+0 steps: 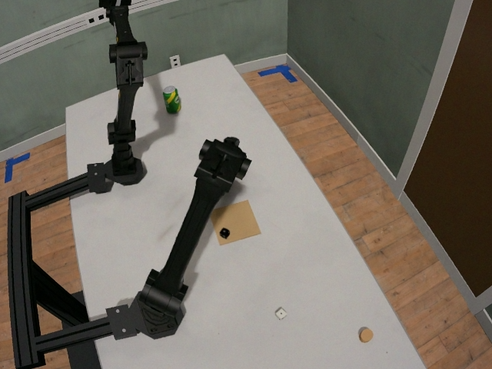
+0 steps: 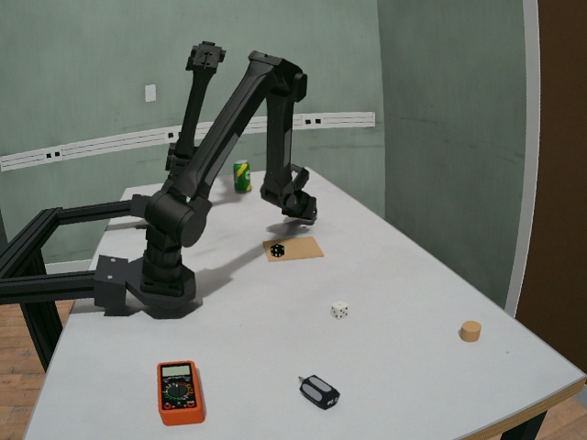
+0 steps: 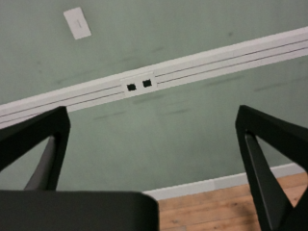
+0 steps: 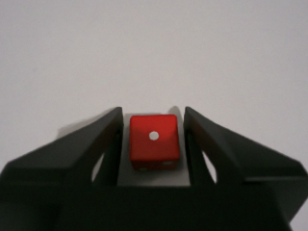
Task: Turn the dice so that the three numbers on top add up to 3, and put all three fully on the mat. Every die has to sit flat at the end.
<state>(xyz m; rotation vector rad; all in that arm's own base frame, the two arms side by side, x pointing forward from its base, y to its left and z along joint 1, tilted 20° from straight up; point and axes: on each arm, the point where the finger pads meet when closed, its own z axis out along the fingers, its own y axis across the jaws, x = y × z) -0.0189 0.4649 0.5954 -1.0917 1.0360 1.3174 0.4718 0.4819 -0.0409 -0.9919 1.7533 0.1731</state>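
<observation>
Right now the red die is 10 mm to the right of my right hand and 10 mm behind it. Also, from my right hand: black device (850 mm to the right, 200 mm behind); then tan mat (250 mm to the right, 110 mm behind, 10 mm below); then cork cylinder (790 mm to the right, 110 mm ahead).
</observation>
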